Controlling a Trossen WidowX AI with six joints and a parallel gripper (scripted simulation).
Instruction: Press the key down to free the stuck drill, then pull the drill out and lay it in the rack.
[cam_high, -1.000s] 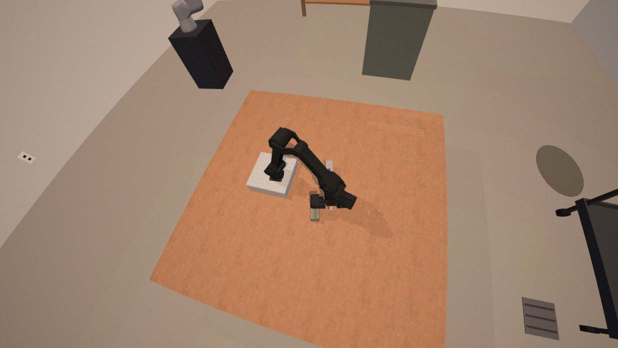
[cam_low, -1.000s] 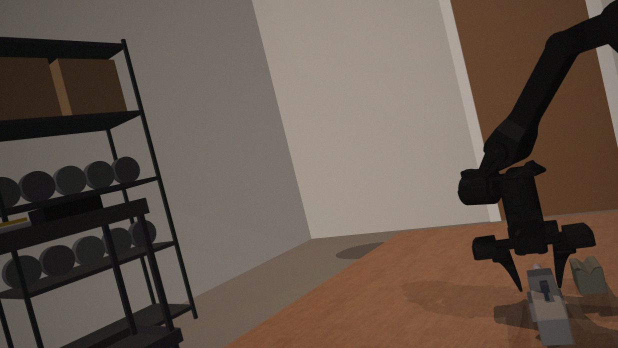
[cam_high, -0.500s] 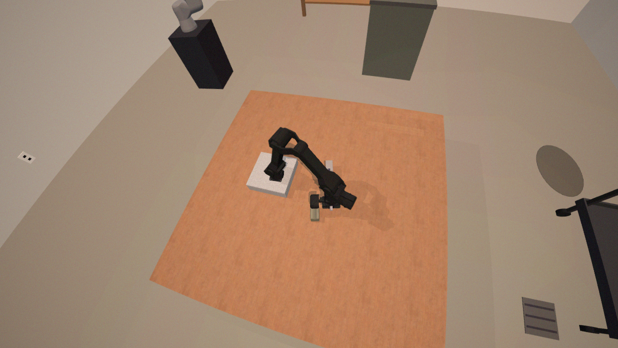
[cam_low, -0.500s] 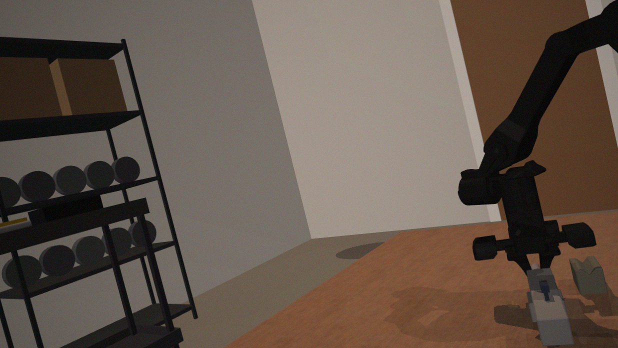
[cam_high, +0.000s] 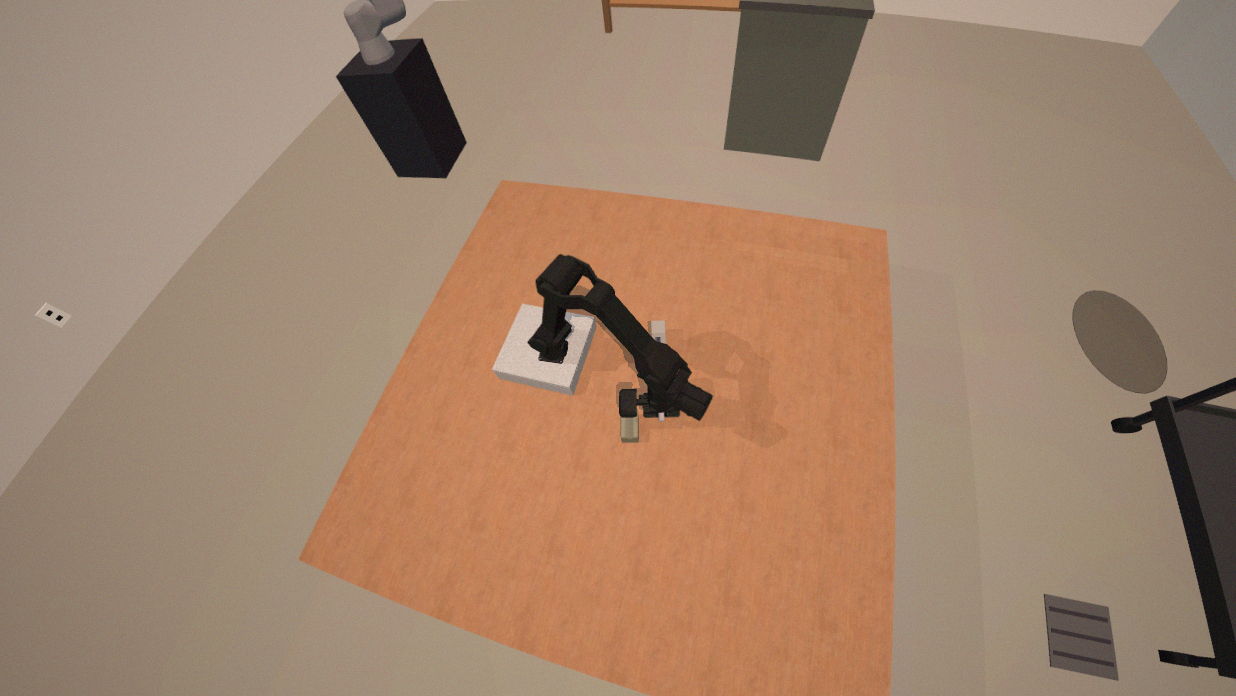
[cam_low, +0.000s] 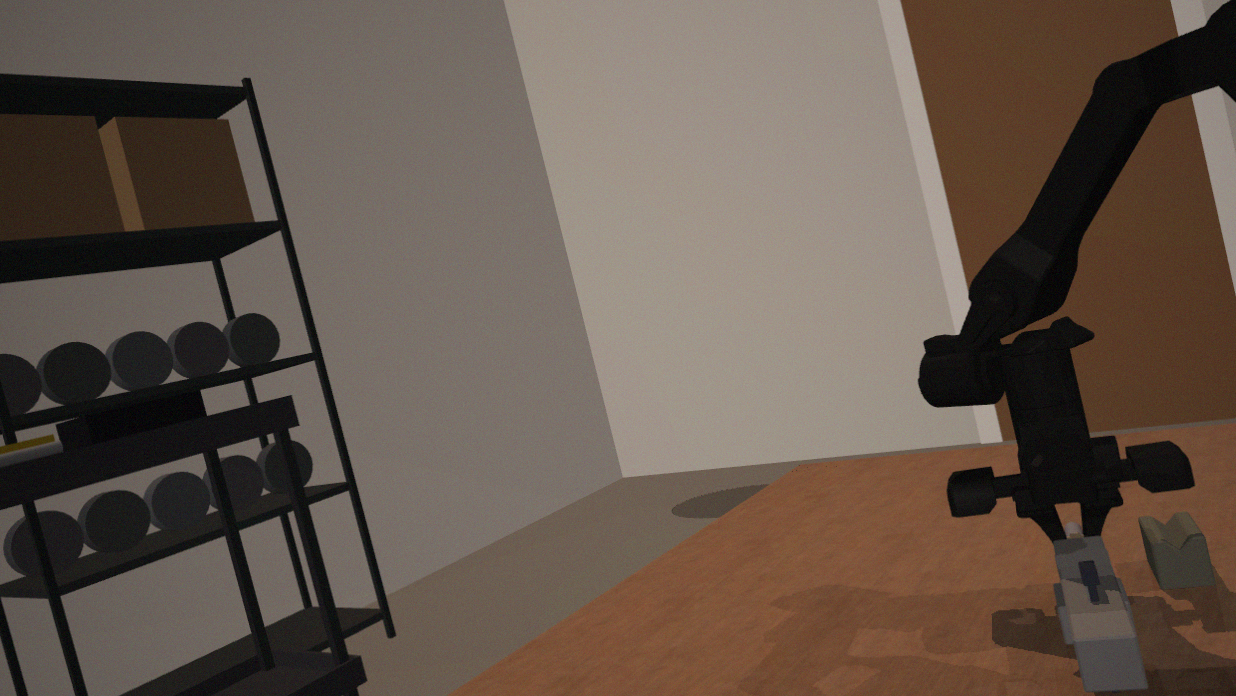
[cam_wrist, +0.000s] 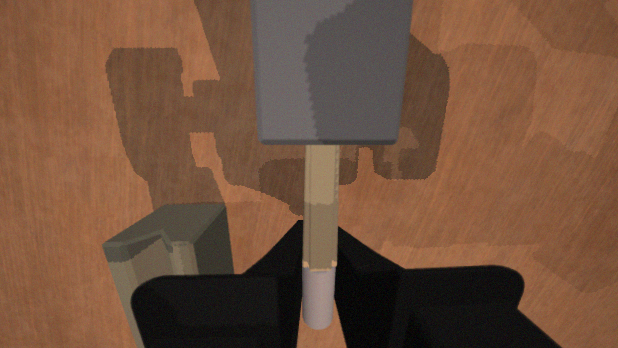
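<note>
The rack lies 7 cm behind my gripper tip and 4 cm to the right of it. Round my gripper tip: dark key: 16 cm to the left, 4 cm above, 3 cm behind; drill: 4 cm to the left, 3 cm above, 1 cm behind.
</note>
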